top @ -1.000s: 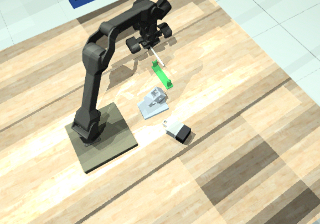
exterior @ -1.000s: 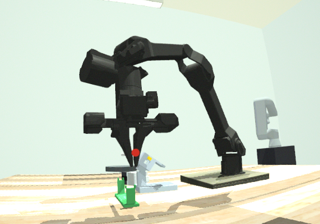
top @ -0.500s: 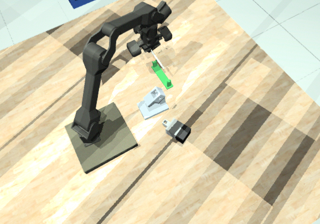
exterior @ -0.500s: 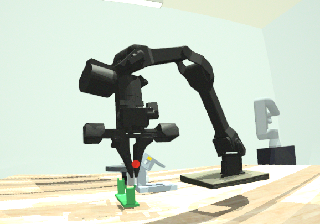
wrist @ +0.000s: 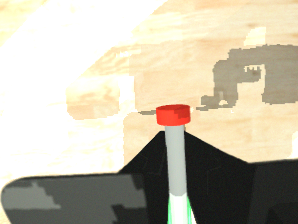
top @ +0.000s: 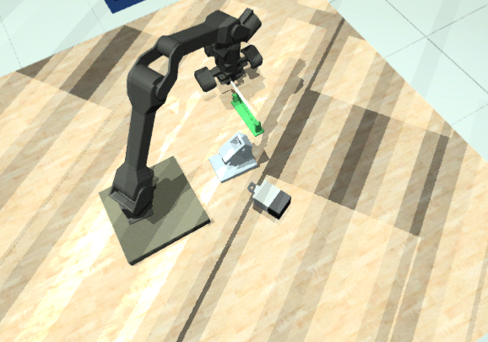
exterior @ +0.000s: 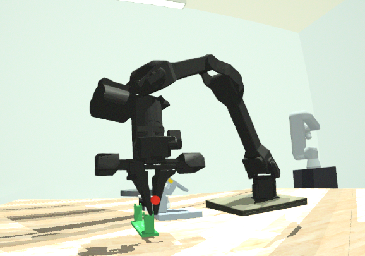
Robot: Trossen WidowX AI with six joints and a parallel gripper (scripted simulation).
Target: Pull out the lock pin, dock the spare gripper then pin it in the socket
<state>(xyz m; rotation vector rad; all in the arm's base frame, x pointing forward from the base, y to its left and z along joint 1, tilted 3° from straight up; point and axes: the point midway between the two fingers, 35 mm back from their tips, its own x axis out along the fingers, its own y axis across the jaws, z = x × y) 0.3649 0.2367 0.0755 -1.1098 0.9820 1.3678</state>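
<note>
Right now the green cradle is 1 cm ahead of my gripper tip, 10 cm to the right of it and 2 cm below it. The rest, counted from my gripper tip: spare gripper: 5 cm behind, 36 cm to the right, 2 cm below; mount: 8 cm behind, 22 cm to the right, 1 cm above.
</note>
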